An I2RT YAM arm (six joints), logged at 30 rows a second.
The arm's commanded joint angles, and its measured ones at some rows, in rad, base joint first. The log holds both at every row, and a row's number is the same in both.
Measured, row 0:
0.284 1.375 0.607 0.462 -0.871 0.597
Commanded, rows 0 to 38:
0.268 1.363 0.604 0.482 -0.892 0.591
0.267 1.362 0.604 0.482 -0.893 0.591
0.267 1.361 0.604 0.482 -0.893 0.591
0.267 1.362 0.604 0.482 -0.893 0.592
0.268 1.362 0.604 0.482 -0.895 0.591
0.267 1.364 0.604 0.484 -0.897 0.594
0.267 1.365 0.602 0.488 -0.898 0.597
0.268 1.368 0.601 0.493 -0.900 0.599
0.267 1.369 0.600 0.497 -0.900 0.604
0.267 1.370 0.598 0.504 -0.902 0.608
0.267 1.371 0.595 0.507 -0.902 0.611
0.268 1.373 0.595 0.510 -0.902 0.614
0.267 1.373 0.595 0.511 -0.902 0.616
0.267 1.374 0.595 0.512 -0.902 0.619
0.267 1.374 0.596 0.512 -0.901 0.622
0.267 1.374 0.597 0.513 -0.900 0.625
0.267 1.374 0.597 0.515 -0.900 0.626
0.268 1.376 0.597 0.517 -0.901 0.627
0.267 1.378 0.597 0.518 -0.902 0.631
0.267 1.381 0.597 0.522 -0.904 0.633
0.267 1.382 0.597 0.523 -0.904 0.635
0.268 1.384 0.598 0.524 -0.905 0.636
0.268 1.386 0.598 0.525 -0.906 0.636
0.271 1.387 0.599 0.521 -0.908 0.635
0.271 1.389 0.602 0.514 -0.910 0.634
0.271 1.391 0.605 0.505 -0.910 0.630
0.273 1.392 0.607 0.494 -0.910 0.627
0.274 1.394 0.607 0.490 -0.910 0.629
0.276 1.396 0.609 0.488 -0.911 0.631
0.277 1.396 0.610 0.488 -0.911 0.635
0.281 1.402 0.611 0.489 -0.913 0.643
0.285 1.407 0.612 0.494 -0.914 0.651
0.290 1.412 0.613 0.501 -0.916 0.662
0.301 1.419 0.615 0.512 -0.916 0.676
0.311 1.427 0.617 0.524 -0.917 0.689
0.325 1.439 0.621 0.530 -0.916 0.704
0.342 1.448 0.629 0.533 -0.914 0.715
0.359 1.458 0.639 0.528 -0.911 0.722
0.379 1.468 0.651 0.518 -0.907 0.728
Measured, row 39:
0.318 1.431 0.599 0.498 -0.900 0.679
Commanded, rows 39 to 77:
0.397 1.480 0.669 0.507 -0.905 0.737
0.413 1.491 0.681 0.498 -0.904 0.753
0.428 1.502 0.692 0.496 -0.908 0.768
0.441 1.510 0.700 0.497 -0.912 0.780
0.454 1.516 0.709 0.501 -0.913 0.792
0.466 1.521 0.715 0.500 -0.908 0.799
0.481 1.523 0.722 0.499 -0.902 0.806
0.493 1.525 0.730 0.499 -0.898 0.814
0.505 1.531 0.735 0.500 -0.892 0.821
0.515 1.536 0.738 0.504 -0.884 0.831
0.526 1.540 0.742 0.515 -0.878 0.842
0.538 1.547 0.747 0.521 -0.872 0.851
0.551 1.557 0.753 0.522 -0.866 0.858
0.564 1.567 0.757 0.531 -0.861 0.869
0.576 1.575 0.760 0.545 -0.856 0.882
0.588 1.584 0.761 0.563 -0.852 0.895
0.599 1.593 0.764 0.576 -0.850 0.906
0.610 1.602 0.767 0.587 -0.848 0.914
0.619 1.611 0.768 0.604 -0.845 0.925
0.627 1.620 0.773 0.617 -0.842 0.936
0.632 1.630 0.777 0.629 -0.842 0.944
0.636 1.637 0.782 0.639 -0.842 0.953
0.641 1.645 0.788 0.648 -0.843 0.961
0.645 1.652 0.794 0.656 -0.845 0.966
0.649 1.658 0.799 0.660 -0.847 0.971
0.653 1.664 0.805 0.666 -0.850 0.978
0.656 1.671 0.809 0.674 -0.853 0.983
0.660 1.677 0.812 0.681 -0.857 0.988
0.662 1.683 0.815 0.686 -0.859 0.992
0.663 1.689 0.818 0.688 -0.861 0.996
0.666 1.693 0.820 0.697 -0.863 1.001
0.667 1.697 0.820 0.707 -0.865 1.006
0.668 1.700 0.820 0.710 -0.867 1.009
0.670 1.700 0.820 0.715 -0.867 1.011
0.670 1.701 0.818 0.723 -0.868 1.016
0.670 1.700 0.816 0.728 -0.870 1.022
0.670 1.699 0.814 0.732 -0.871 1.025
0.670 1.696 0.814 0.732 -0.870 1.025
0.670 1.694 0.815 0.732 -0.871 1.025
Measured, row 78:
0.660 1.699 0.788 0.678 -0.856 1.002
